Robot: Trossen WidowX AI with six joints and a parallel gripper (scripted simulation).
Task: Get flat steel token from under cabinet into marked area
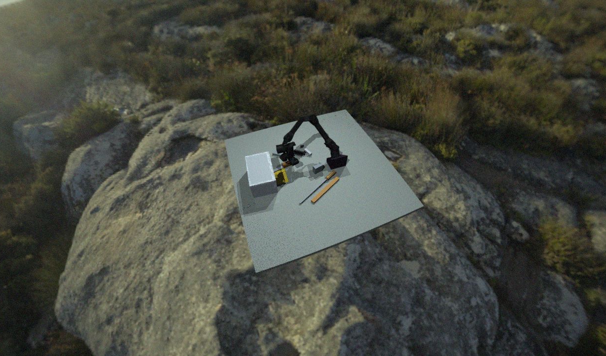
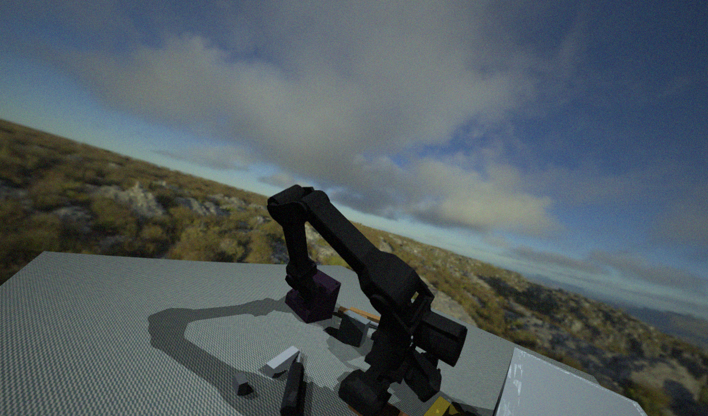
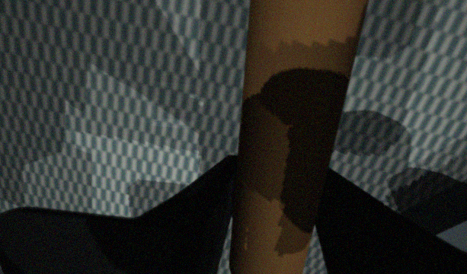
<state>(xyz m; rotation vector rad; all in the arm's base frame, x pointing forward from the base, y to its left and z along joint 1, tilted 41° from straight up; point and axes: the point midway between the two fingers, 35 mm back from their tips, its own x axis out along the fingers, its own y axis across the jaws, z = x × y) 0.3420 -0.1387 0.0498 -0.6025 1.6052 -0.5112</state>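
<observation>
Now: the grey bar 18 cm behind my gripper tip and 6 cm to the right of it. From my gripper tip the other things lie so: grey block 17 cm behind, 16 cm to the left, 3 cm above; then small grey cube 17 cm behind, 15 cm to the right; then wooden stick 14 cm behind, 36 cm to the left.
</observation>
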